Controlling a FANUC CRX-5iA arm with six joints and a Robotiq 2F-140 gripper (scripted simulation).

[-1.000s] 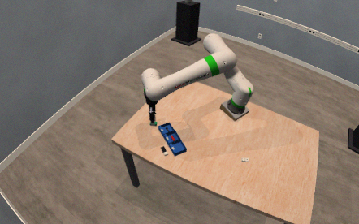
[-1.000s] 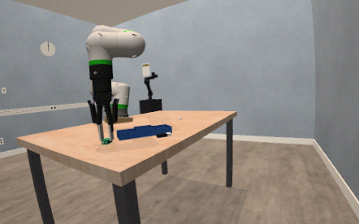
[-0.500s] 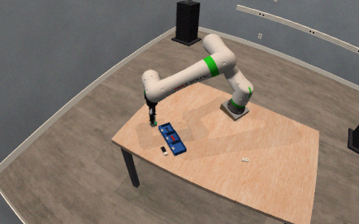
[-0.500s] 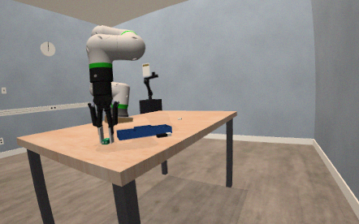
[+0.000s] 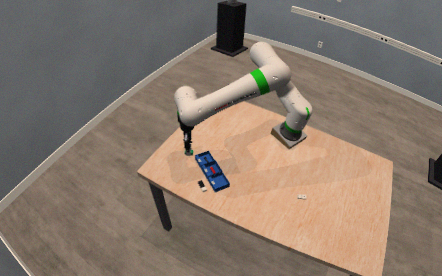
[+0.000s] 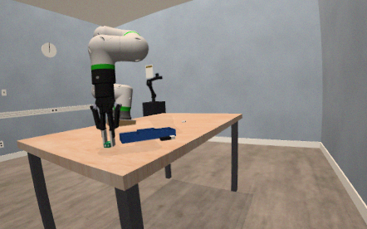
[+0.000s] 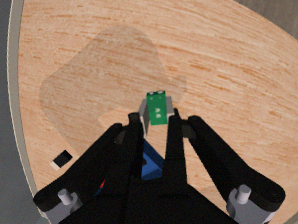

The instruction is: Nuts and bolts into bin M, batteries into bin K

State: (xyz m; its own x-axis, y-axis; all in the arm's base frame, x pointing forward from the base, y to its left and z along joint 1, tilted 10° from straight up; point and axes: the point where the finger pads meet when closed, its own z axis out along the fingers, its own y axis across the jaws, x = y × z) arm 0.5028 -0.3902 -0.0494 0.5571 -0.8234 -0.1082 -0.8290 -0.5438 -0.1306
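Now: the joined blue bins 30 mm ahead of my hand, 190 mm to the left of it and 20 mm below it. Round my hand: red battery 20 mm ahead, 190 mm to the left, 20 mm below; then green battery 10 mm ahead, 10 mm to the right, 30 mm below; then small dark bolt 20 mm behind, 110 mm to the left, 20 mm below.
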